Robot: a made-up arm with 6 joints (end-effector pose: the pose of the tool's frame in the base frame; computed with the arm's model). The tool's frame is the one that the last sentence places. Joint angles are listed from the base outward.
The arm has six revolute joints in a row. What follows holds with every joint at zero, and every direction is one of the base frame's.
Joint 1 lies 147 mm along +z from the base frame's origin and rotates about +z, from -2.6 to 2.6 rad.
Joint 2 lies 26 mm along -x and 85 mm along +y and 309 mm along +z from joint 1 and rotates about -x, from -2.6 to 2.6 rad.
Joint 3 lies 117 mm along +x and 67 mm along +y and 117 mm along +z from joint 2 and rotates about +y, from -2.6 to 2.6 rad.
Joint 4 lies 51 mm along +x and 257 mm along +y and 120 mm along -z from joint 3 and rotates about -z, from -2.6 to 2.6 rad.
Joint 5 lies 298 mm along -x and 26 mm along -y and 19 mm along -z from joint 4 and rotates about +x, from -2.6 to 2.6 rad.
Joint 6 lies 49 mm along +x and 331 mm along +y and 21 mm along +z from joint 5 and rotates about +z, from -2.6 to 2.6 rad.
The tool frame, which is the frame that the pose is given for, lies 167 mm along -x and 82 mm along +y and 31 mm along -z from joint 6; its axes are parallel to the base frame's.
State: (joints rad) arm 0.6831 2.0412 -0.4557 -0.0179 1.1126 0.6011
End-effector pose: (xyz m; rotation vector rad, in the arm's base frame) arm -0.2068 -0.2384 0.0403 -1.0319 -0.0185 1.6534
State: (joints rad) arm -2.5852 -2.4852 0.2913 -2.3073 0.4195 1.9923
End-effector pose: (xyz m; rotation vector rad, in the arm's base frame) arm -0.1476 -0.1418 0.4998 -2.5119 0.5406 1.5537
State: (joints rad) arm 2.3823 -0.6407 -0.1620 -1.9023 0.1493 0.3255
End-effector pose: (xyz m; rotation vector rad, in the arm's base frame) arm 0.0554 0.0454 0.3438 -0.6661 -0.0304 -1.6292
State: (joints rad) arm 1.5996 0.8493 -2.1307 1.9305 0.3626 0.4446
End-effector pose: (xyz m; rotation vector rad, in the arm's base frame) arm -0.8983 -0.1615 0.3369 2.3658 -0.5075 0.9538
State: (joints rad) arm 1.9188 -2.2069 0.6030 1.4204 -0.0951 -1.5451
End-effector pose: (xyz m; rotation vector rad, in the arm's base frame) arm -0.1403 0.3575 1.1016 -1.7646 1.0095 0.1202
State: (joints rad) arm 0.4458 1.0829 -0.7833 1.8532 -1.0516 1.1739
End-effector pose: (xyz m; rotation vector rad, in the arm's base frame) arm 0.2421 0.6073 -0.1219 -0.8323 -0.2158 -0.2473
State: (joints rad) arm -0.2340 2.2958 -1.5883 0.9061 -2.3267 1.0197
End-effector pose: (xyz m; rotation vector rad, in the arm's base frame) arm 0.2862 -0.5148 0.2144 2.7892 0.3607 1.1120
